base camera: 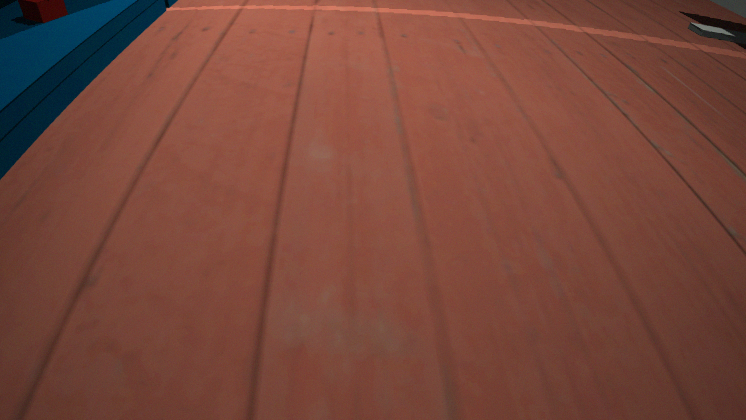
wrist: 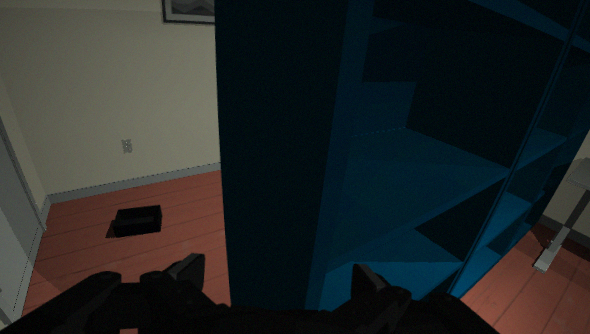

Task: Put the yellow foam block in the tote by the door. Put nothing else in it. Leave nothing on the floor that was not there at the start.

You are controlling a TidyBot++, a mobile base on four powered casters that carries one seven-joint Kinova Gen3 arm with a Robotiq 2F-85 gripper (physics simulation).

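Places are measured from the arm's base along level axes (x up, y left, z back), in metres.
Pixels of known places: gripper, fingertip midpoint: [wrist: 278, 276].
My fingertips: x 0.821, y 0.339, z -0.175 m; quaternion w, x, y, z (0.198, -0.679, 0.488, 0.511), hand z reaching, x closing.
Behind a point stands the place of what it marks.
My gripper [wrist: 278, 276] {x 0.820, y 0.339, z -0.175 m} is open at the bottom of the wrist view, with no object visible between its fingers. A black open-topped tote [wrist: 138, 221] {x -0.394, y 2.102, z 0.150 m} sits on the floor beyond the gripper, at the left in the wrist view, near the wall and a grey door [wrist: 14, 230] {x -0.104, y 1.841, z 0.766 m}. The inside of the tote is too dark to make out. The yellow foam block does not show in either view.
A tall blue shelf unit [wrist: 280, 150] {x 0.763, y 0.617, z -0.304 m} [base camera: 57, 91] {x -0.361, y 0.535, z -0.677 m} fills the middle and right of the wrist view. A red block [base camera: 44, 10] {x -0.296, y 0.716, z -0.919 m} sits on its bottom shelf. A grey table foot [wrist: 552, 250] [base camera: 711, 30] {x -0.371, y -1.247, z -1.588 m} stands at the right. A framed picture [wrist: 189, 21] {x 0.984, y 2.690, z -0.422 m} hangs on the wall.
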